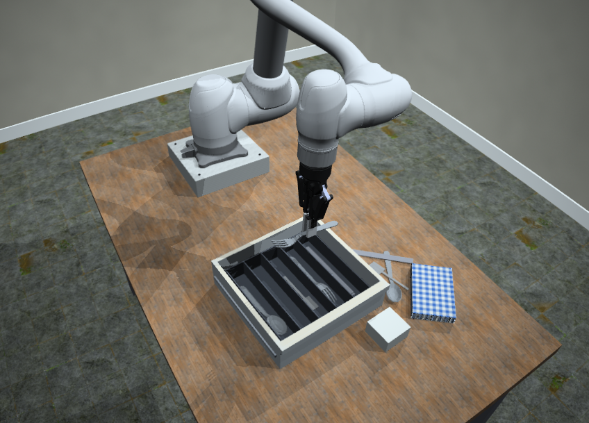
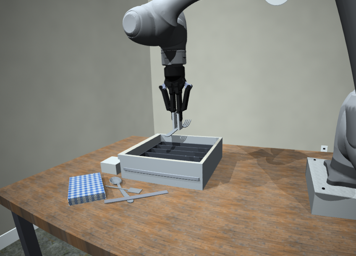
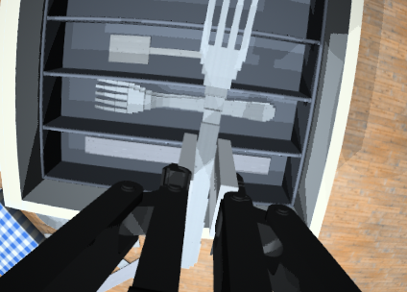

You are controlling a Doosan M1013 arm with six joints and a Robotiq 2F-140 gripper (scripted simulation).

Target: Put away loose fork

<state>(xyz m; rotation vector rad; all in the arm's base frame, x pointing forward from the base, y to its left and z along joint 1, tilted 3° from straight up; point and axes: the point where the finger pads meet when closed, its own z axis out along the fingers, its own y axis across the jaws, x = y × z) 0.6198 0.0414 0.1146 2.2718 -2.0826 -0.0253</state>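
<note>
Now: hand 4 cm short of the tray, 5 cm to the left of it and 16 cm above it. Also, from my hand: checked napkin stack (22 cm ahead, 29 cm to the left, 20 cm below); white block (26 cm ahead, 10 cm to the left, 19 cm below).
</note>
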